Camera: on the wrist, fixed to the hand. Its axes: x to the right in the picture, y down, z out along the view.
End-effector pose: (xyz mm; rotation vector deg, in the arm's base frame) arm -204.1 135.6 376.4 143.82 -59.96 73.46
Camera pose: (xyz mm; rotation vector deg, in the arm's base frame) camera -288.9 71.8 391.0 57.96 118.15 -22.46
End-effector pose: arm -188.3 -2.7 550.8 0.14 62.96 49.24
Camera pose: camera -277.0 56.1 563.3 -66.16 -11.15 -106.41
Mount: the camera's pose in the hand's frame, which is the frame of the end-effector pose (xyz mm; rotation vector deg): 10.6 99.1 -39.3 -1.72 -19.05 -177.74
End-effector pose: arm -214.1 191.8 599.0 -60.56 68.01 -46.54
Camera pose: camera -253.5 205.8 500.4 85.93 78.73 87.46
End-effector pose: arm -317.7 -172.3 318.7 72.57 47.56 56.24
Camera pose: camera -362.8 -144.9 411.9 -43.91 67.44 -93.43
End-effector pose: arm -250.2 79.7 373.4 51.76 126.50 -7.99
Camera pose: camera -214.8 173.5 411.1 -150.51 56.05 -69.11
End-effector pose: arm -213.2 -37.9 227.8 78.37 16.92 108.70
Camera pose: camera -293.5 -88.7 277.3 -4.21 60.66 -53.36
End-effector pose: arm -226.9 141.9 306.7 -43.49 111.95 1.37
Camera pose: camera -312.8 203.3 288.3 -137.35 -60.45 -77.14
